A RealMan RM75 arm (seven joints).
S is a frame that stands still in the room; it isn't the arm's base.
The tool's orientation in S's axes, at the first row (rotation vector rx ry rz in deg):
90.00, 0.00, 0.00
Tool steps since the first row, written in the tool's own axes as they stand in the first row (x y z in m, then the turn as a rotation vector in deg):
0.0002, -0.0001, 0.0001, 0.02, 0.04, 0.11
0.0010, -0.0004, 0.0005, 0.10, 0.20, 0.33
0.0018, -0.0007, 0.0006, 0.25, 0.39, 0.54
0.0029, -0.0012, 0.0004, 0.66, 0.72, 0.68
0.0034, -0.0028, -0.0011, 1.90, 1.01, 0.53
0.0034, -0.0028, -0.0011, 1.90, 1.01, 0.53
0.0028, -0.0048, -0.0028, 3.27, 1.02, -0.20
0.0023, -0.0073, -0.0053, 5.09, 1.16, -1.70
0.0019, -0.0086, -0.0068, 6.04, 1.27, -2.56
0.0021, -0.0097, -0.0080, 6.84, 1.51, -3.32
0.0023, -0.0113, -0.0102, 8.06, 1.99, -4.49
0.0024, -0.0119, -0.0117, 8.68, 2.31, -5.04
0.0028, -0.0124, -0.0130, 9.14, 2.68, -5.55
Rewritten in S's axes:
0.0002, -0.0001, -0.0001, 0.02, -0.11, 0.04
0.0010, -0.0005, -0.0004, 0.10, -0.33, 0.20
0.0018, -0.0006, -0.0007, 0.25, -0.54, 0.39
0.0029, -0.0004, -0.0012, 0.66, -0.68, 0.72
0.0034, 0.0011, -0.0028, 1.90, -0.53, 1.01
0.0034, 0.0011, -0.0028, 1.90, -0.53, 1.01
0.0028, 0.0028, -0.0048, 3.27, 0.20, 1.02
0.0023, 0.0053, -0.0073, 5.09, 1.70, 1.16
0.0019, 0.0068, -0.0086, 6.04, 2.56, 1.27
0.0021, 0.0080, -0.0097, 6.84, 3.32, 1.51
0.0023, 0.0102, -0.0113, 8.06, 4.49, 1.99
0.0024, 0.0117, -0.0119, 8.68, 5.04, 2.31
0.0028, 0.0130, -0.0124, 9.14, 5.55, 2.68

